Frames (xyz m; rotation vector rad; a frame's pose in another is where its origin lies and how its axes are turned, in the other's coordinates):
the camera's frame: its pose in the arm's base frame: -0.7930 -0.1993 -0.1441 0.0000 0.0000 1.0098
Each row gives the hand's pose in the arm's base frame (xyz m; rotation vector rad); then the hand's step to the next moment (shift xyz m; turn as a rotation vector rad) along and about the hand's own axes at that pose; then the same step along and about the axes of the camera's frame.
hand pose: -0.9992 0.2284 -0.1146 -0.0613 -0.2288 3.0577
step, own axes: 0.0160 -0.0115 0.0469 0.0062 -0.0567 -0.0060
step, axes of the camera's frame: -0.0044 0.0176 0.0475 0.0475 0.0320 0.0024
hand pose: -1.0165 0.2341 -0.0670 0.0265 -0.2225 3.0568
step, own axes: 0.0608 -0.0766 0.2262 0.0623 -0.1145 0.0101
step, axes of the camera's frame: 0.0123 0.0692 0.2362 0.0701 0.1068 0.0279
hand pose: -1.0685 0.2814 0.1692 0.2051 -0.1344 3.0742
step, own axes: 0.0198 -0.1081 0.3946 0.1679 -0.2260 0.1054
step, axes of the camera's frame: 0.0821 0.0061 0.4013 0.1161 0.2361 0.1455
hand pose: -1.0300 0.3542 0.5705 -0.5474 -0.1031 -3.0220
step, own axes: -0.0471 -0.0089 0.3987 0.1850 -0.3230 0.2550
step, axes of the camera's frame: 0.1329 -0.1313 0.3555 0.2220 0.2692 0.2861
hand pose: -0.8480 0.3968 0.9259 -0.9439 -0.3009 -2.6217
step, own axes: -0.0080 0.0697 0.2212 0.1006 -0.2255 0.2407
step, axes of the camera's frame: 0.0899 -0.1323 0.1681 0.2073 0.1538 0.2287
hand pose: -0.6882 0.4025 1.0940 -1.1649 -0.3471 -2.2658
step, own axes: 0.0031 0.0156 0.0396 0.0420 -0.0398 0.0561
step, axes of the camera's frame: 0.0220 -0.0263 0.0254 0.0333 0.0277 0.0680
